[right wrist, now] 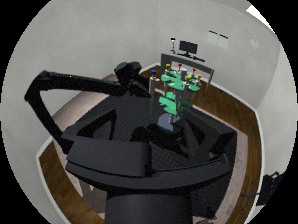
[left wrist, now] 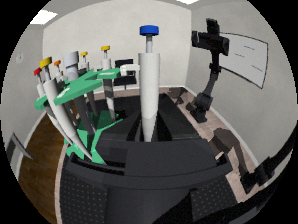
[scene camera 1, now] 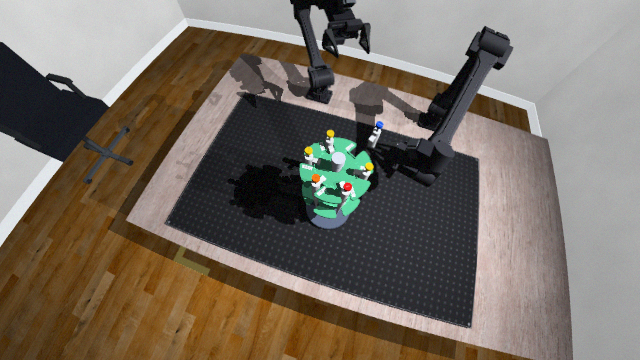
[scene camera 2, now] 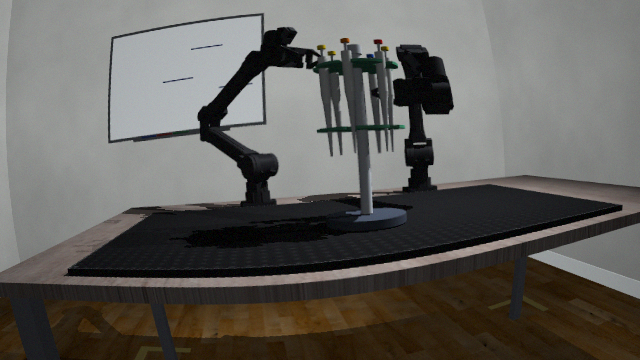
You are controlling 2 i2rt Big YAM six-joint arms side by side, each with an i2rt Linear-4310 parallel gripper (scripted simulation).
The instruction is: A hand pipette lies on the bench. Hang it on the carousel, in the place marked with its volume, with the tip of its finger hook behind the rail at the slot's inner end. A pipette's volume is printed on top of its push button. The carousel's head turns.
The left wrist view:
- my left gripper: 149,112
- blue-button pipette: 148,67
